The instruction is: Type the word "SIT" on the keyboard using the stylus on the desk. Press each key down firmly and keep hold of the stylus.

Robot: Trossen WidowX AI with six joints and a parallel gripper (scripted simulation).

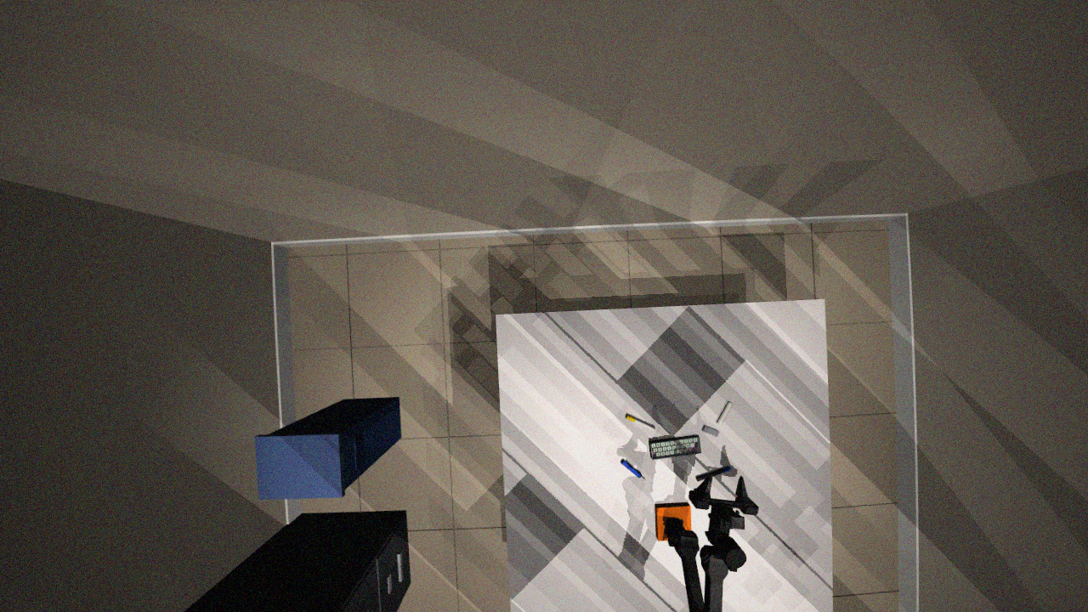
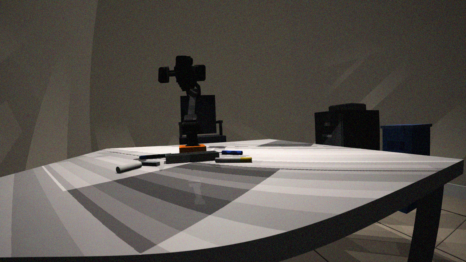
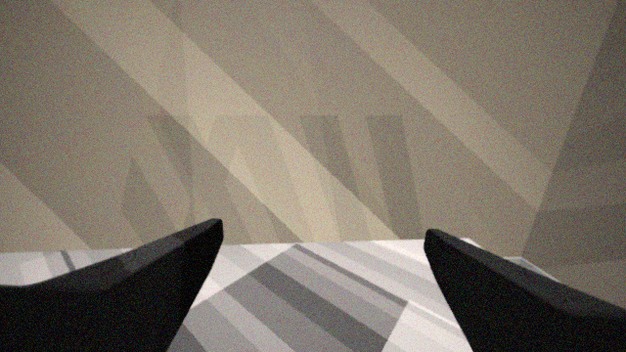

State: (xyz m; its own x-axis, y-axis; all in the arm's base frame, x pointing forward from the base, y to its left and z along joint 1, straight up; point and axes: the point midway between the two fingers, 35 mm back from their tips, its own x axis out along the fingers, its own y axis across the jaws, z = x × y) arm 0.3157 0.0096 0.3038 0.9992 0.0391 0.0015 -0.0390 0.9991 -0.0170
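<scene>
My gripper tip is 18 cm past the blue stylus, 15 cm to the right of it and 32 cm above it. From my gripper tip the other things lie so: grey block: 3 cm ahead, 10 cm to the right, 33 cm below; yellow-tipped marker: 3 cm ahead, 19 cm to the left, 32 cm below; white stylus tip: 19 cm behind, 13 cm to the left, 32 cm below.
</scene>
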